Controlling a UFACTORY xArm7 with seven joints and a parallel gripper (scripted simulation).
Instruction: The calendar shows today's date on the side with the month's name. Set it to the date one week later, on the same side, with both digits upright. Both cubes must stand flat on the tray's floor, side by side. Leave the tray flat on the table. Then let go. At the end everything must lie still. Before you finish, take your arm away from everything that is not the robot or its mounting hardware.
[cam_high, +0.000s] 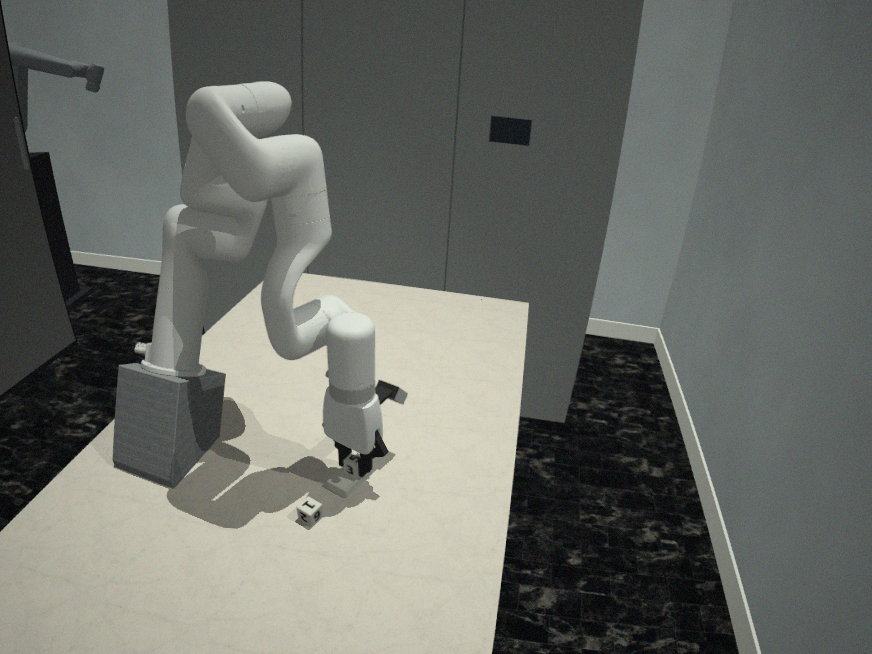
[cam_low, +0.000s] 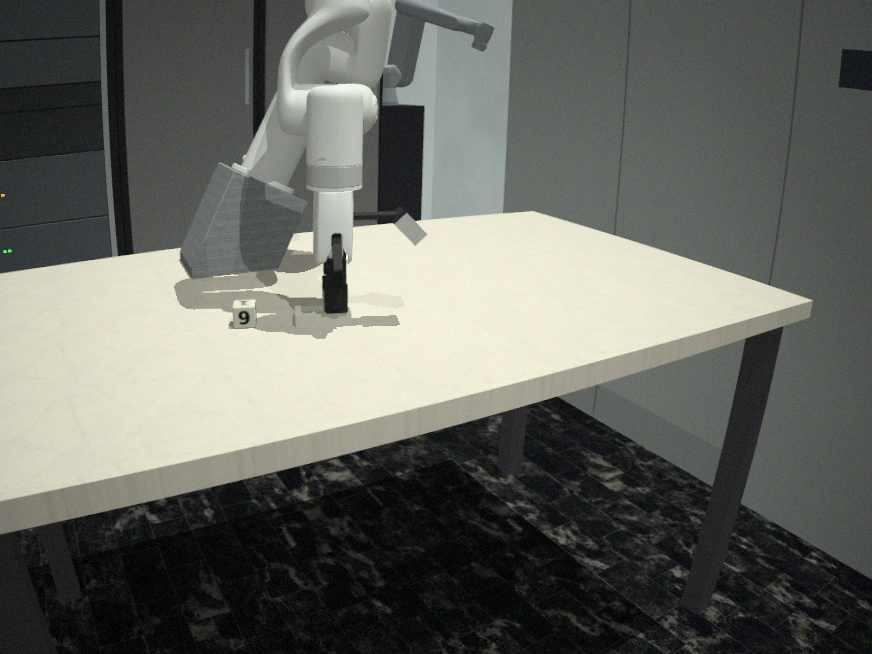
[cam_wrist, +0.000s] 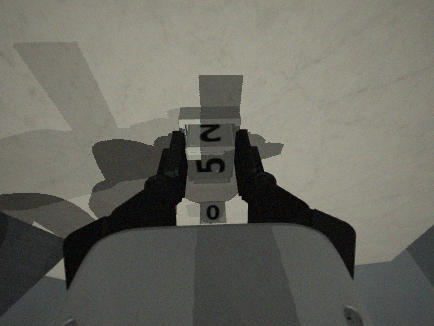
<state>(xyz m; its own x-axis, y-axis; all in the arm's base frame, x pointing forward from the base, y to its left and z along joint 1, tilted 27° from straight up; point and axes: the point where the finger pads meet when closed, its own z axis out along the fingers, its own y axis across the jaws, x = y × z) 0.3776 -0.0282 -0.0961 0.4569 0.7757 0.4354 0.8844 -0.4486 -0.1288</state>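
Now: hand 1 cm past the tray, 2 cm to the left of it and 3 cm above it. Round my hand: digit cube: 6 cm behind, 11 cm to the right, 2 cm below.
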